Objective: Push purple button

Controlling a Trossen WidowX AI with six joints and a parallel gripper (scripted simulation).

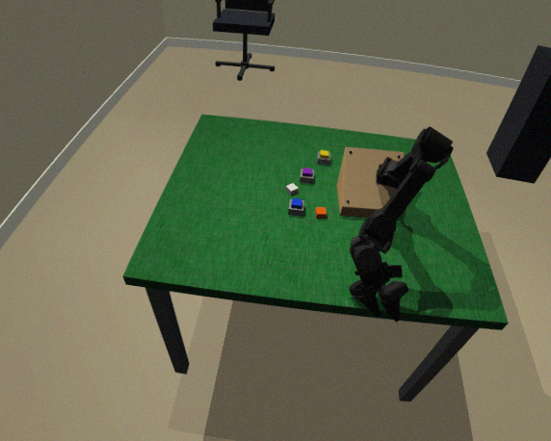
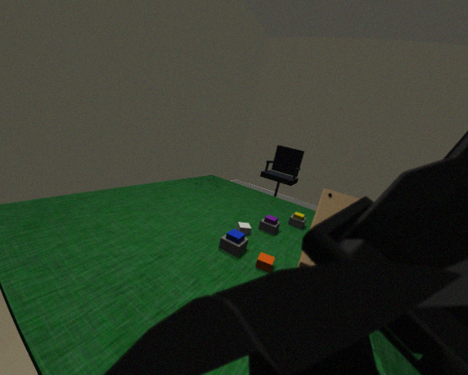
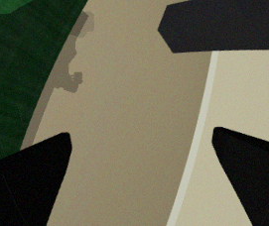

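My gripper tip is 270 mm short of the purple button and 560 mm to the left of it. The rest, counted from my gripper tip: orange block 200 mm ahead, 380 mm to the right, 30 mm below; then blue button 290 mm ahead, 380 mm to the right; then white block 310 mm ahead, 480 mm to the right, 30 mm below.
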